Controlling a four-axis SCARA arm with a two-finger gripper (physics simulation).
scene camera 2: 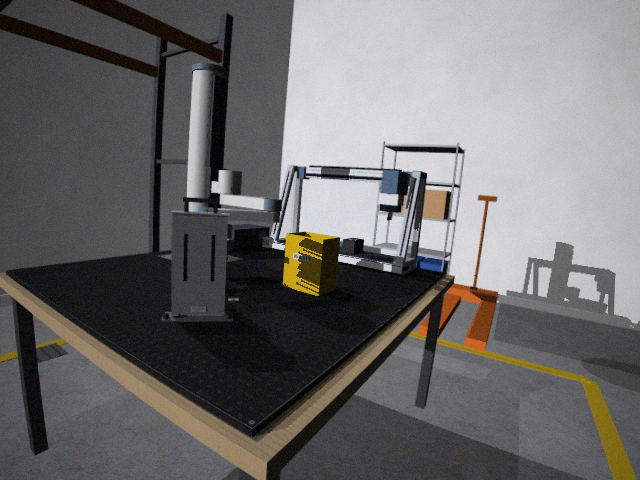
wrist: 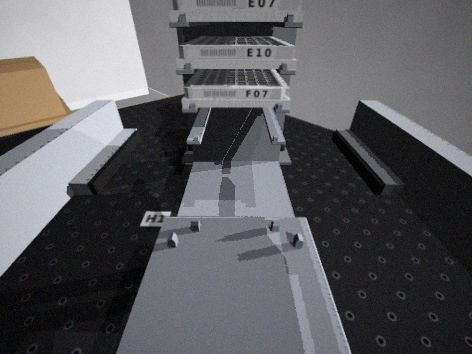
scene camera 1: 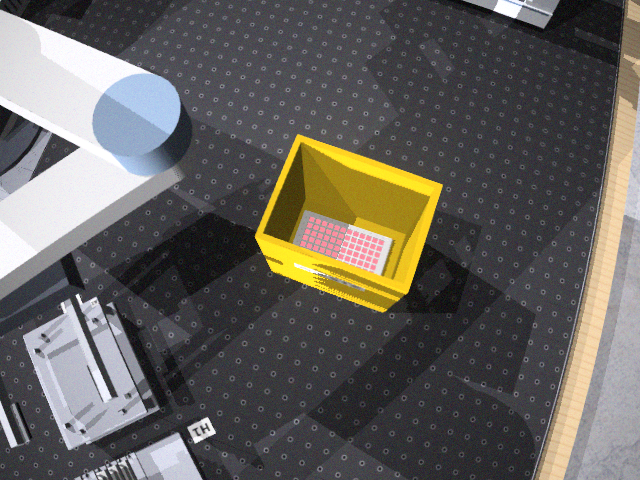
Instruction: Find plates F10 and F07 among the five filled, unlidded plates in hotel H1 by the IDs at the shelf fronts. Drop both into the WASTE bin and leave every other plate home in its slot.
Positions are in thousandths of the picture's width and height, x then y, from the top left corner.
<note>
In view: my gripper (scene camera 1: 101, 880) and a grey tower (wrist: 493, 380).
My gripper shows as well in the wrist view (wrist: 501, 338).
</note>
